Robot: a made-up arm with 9 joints. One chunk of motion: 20 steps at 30 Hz.
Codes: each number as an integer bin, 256 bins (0 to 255) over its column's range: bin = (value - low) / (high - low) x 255, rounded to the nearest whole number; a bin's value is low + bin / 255 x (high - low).
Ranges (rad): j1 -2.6..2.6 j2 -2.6..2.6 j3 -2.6..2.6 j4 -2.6..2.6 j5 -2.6..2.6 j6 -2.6..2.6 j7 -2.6..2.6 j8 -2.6..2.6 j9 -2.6..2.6
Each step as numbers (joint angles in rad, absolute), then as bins.
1 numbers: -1.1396 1.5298 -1.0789 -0.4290 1.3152 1.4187 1.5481 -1.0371 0.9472
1 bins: 72 203 75 106 192 197 203 77 174
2 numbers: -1.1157 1.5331 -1.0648 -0.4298 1.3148 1.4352 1.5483 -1.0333 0.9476
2 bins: 73 203 75 106 192 198 203 77 174
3 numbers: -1.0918 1.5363 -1.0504 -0.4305 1.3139 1.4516 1.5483 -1.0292 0.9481
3 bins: 74 203 76 106 192 199 203 77 174
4 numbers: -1.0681 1.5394 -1.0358 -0.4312 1.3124 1.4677 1.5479 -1.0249 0.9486
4 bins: 75 203 77 106 192 199 203 77 174
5 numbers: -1.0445 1.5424 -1.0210 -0.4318 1.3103 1.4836 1.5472 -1.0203 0.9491
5 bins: 76 203 77 106 192 200 203 77 174
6 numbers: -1.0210 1.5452 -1.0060 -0.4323 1.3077 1.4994 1.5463 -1.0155 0.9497
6 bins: 77 203 78 106 192 201 203 78 174
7 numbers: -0.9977 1.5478 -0.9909 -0.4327 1.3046 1.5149 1.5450 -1.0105 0.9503
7 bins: 79 203 79 106 191 202 203 78 174
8 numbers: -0.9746 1.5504 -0.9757 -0.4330 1.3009 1.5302 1.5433 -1.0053 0.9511
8 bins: 80 204 80 106 191 203 203 78 174
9 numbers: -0.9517 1.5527 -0.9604 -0.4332 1.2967 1.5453 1.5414 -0.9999 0.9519
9 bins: 81 204 80 106 191 203 203 78 174
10 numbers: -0.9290 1.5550 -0.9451 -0.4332 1.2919 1.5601 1.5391 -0.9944 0.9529
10 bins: 82 204 81 106 191 204 203 79 174
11 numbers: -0.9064 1.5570 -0.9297 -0.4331 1.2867 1.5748 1.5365 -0.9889 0.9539
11 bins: 83 204 82 106 191 205 203 79 174
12 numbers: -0.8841 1.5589 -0.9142 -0.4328 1.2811 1.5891 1.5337 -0.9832 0.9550
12 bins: 84 204 83 106 190 205 203 79 174
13 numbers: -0.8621 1.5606 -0.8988 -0.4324 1.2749 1.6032 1.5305 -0.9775 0.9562
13 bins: 85 204 83 106 190 206 203 80 174
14 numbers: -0.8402 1.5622 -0.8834 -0.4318 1.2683 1.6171 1.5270 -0.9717 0.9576
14 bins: 86 204 84 106 190 207 202 80 174
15 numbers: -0.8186 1.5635 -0.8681 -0.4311 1.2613 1.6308 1.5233 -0.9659 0.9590
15 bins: 87 204 85 106 189 207 202 80 175
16 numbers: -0.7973 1.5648 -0.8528 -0.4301 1.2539 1.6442 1.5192 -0.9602 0.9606
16 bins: 88 204 86 106 189 208 202 80 175
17 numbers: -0.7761 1.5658 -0.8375 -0.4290 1.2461 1.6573 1.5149 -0.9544 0.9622
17 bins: 89 204 86 106 189 209 202 81 175
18 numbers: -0.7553 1.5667 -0.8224 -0.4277 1.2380 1.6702 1.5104 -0.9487 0.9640
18 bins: 90 204 87 107 188 209 202 81 175
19 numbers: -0.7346 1.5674 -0.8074 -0.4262 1.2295 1.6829 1.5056 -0.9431 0.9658
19 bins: 91 204 88 107 188 210 201 81 175
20 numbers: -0.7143 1.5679 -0.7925 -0.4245 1.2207 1.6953 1.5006 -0.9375 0.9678
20 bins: 92 204 89 107 187 211 201 82 175
